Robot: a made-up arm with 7 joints.
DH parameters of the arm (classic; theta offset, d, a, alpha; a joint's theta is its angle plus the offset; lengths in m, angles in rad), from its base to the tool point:
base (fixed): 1.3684 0 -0.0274 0
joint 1: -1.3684 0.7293 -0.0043 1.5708
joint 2: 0 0.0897 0.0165 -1.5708
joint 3: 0 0.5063 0.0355 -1.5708
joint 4: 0 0.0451 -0.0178 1.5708
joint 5: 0 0.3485 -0.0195 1.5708
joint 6: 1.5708 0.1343 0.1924 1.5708
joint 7: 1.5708 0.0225 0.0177 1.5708
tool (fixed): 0 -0.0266 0 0
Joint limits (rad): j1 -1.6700..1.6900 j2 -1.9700..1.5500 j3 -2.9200..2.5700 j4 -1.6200..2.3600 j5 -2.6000..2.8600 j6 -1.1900..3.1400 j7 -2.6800..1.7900
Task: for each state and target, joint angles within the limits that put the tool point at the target. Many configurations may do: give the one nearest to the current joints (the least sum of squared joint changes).
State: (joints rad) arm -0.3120 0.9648 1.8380 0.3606 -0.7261 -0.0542 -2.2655
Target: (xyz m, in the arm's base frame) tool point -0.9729 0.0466 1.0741
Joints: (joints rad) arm 0.1573 1.2324 1.9354 0.5757 -0.6523 -0.2916 -2.2716
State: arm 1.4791 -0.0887 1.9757 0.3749 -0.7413 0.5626 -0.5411
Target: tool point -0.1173 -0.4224 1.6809
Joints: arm 1.5123 0.3338 2.0409 0.6684 -0.7394 0.5757 -0.4818
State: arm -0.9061 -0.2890 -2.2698 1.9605 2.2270 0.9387 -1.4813
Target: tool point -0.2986 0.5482 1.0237
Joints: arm -1.5710 0.1659 -2.7322 1.4322 2.0146 0.7998 -1.5403
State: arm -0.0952 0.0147 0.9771 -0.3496 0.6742 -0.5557 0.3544
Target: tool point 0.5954 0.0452 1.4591
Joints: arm -0.0392 -0.5253 0.9257 0.0855 0.6484 -0.8200 0.3524
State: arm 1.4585 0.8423 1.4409 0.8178 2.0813 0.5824 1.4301
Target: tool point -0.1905 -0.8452 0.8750
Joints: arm 1.6900 0.9620 2.2268 0.8838 2.2740 0.5605 1.3538
